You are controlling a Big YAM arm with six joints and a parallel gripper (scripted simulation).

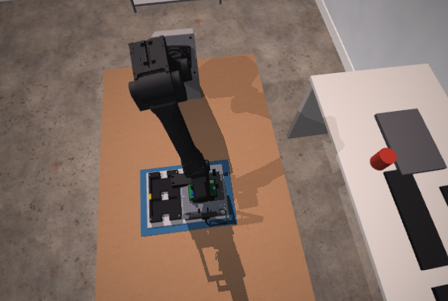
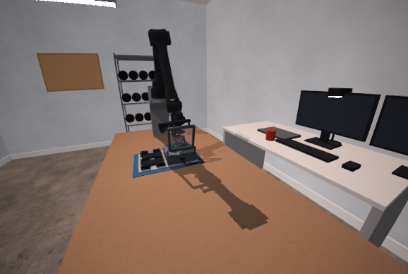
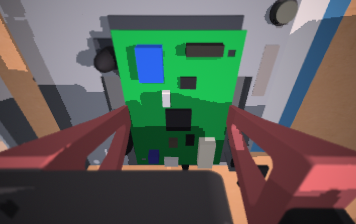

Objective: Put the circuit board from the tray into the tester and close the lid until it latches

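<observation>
Right now the green circuit board is right at my hand. Also, from my hand: clear lid 12 cm ahead, 2 cm to the left, 9 cm above.
</observation>
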